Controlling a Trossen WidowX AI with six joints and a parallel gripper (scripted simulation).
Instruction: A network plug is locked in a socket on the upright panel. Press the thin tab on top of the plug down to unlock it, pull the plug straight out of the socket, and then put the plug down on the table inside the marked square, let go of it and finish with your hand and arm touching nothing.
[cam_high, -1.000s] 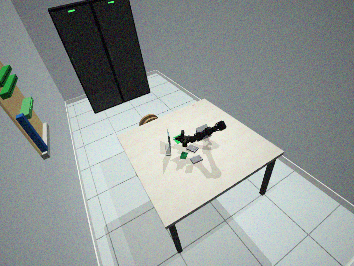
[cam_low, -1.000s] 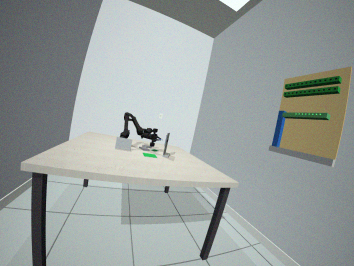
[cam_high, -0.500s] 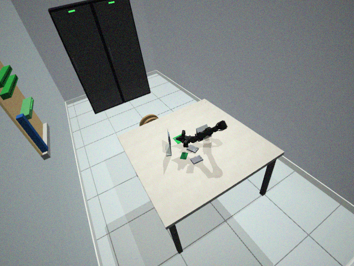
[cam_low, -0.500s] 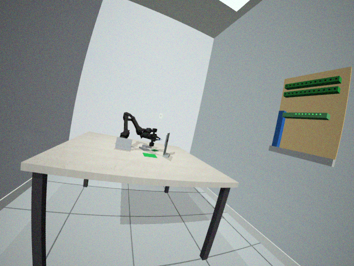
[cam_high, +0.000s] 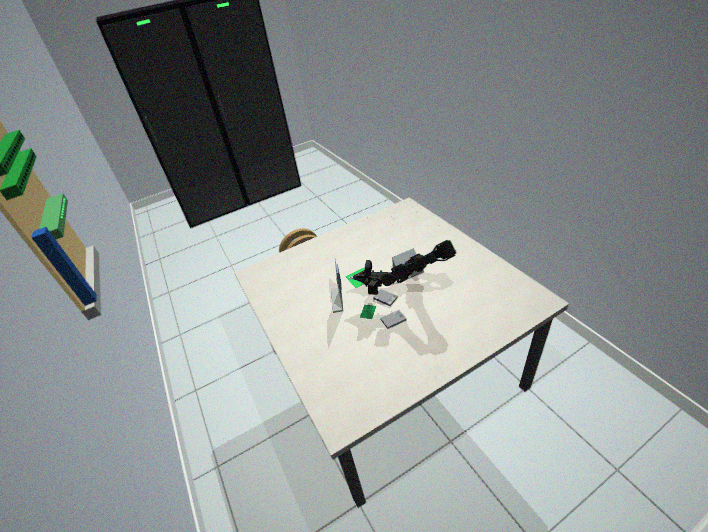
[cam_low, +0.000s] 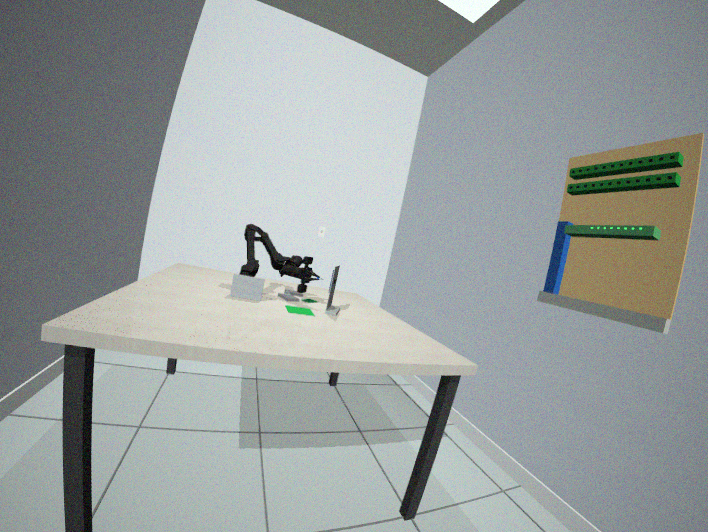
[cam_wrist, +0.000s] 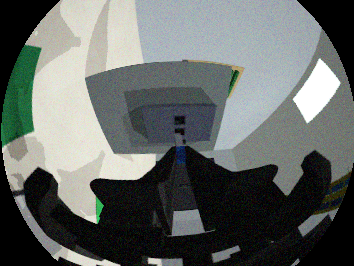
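My gripper tip is 15 cm above the green marked square, 12 cm to the left of it and 10 cm past it. The rest, counted from my gripper tip: blue plug (right at my gripper tip); then grey panel (7 cm ahead, 5 cm to the right, 5 cm below).
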